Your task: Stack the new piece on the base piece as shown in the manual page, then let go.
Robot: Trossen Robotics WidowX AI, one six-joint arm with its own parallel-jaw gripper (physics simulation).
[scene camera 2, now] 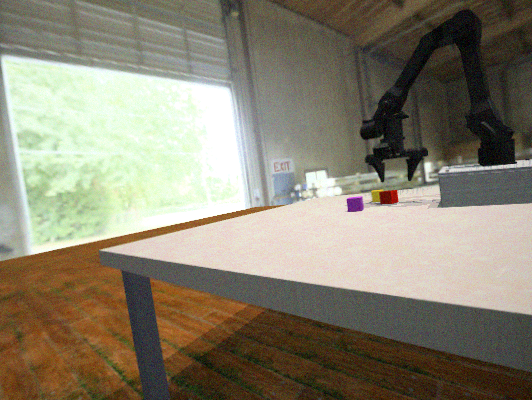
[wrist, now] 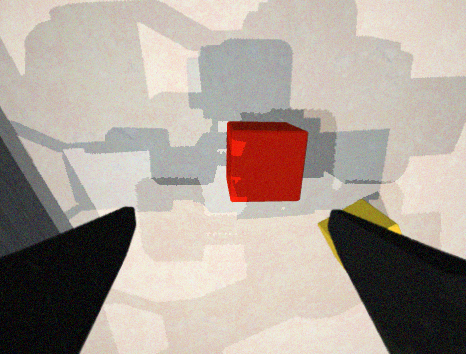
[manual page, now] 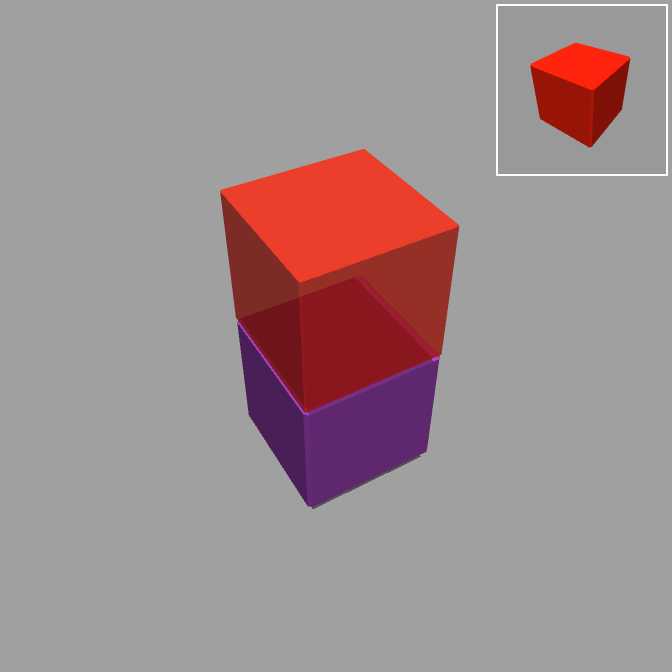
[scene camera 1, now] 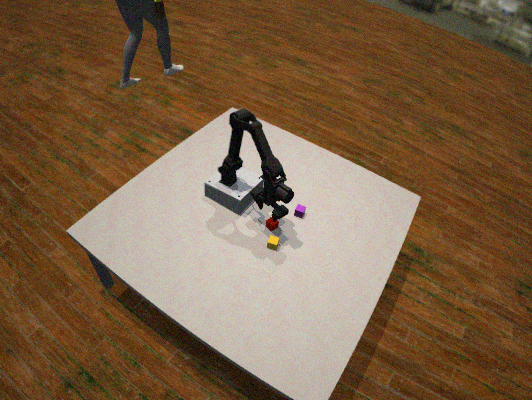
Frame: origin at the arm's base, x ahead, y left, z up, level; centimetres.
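Where they show: gripper, fingertip midpoint: (scene camera 2: pixel 395 181) (wrist: pixel 234 217) (scene camera 1: pixel 267 215); arm's base, origin of the base link: (scene camera 2: pixel 497 164) (scene camera 1: pixel 228 180).
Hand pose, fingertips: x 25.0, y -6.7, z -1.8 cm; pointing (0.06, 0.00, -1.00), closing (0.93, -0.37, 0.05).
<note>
Each offset is from my fingertips to the top centre of the thing. Level surfaces: height alone.
A red cube @(dx +2.5, dy +0.6, dz -2.8 cm) (scene camera 1: pixel 272 224) (scene camera 2: pixel 389 197) (wrist: pixel 266 165) sits flat on the table in front of the arm's base. A yellow cube @(dx +7.8, dy -8.6, dz -2.8 cm) (scene camera 1: pixel 273 243) (scene camera 2: pixel 375 195) (wrist: pixel 365 215) stands close by, apart from it and turned at an angle; the right finger partly covers it in the wrist view. A purple cube @(dx +10.0, dy +14.8, dz -2.8 cm) (scene camera 1: pixel 300 210) (scene camera 2: pixel 355 204) lies on the table on the other side of the red cube. My gripper (scene camera 1: pixel 267 213) (scene camera 2: pixel 396 180) (wrist: pixel 234 217) is open and empty, pointing down a little above the red cube. Which cube is the base piece I cannot tell.
The arm's grey base block (scene camera 1: pixel 222 196) (scene camera 2: pixel 485 187) (wrist: pixel 20 205) stands beside the cubes on the pale table @(dz -6.9 cm) (scene camera 1: pixel 325 300) (scene camera 2: pixel 300 250). The table's edges are far from the cubes in scene camera 1. A person's legs (scene camera 1: pixel 131 47) show on the floor beyond the table.
</note>
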